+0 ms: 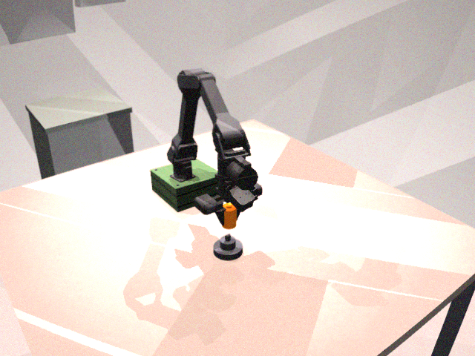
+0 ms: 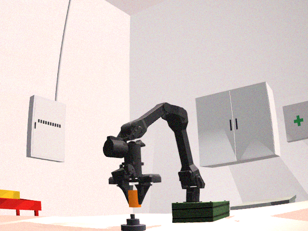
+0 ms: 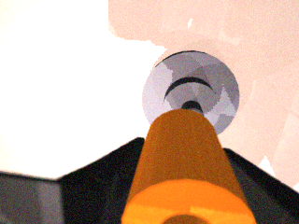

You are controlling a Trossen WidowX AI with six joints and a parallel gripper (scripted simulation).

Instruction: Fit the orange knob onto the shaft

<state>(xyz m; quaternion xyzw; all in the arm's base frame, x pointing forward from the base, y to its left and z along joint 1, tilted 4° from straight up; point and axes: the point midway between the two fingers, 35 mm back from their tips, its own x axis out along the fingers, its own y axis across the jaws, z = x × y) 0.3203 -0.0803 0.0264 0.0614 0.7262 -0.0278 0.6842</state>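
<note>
My gripper tip is 60 mm above the pedestal and 10 mm to the left of it. The rest, counted from my gripper tip: orange knob: 20 mm above.
</note>
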